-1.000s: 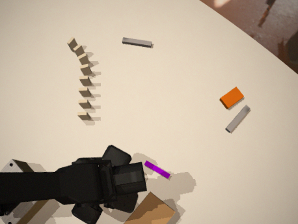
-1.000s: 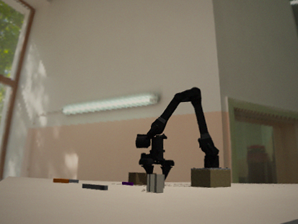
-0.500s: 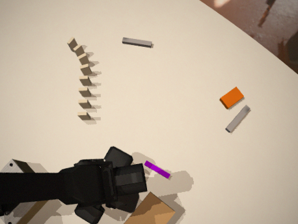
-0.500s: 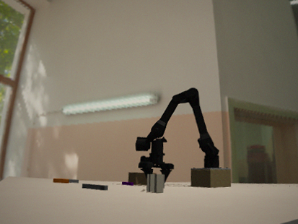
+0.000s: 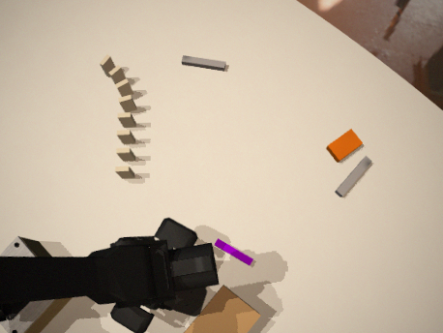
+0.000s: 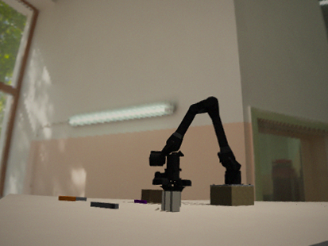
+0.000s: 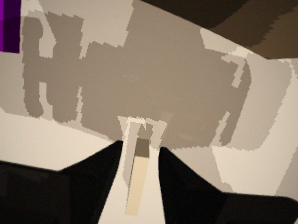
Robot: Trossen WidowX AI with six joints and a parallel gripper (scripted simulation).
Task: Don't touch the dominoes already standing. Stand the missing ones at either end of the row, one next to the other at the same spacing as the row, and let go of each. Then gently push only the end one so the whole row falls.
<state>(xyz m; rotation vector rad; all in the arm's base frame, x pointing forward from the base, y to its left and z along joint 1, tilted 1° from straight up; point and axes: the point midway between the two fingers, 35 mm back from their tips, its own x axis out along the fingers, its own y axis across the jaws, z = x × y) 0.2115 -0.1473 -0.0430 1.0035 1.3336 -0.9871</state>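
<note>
Now: the purple bar 12 cm ahead of my gripper tip and 6 cm to the right of it. From my gripper tip the other things lie so: orange block 42 cm ahead, 7 cm to the right; then box 13 cm to the right, 2 cm above, 1 cm ahead.
</note>
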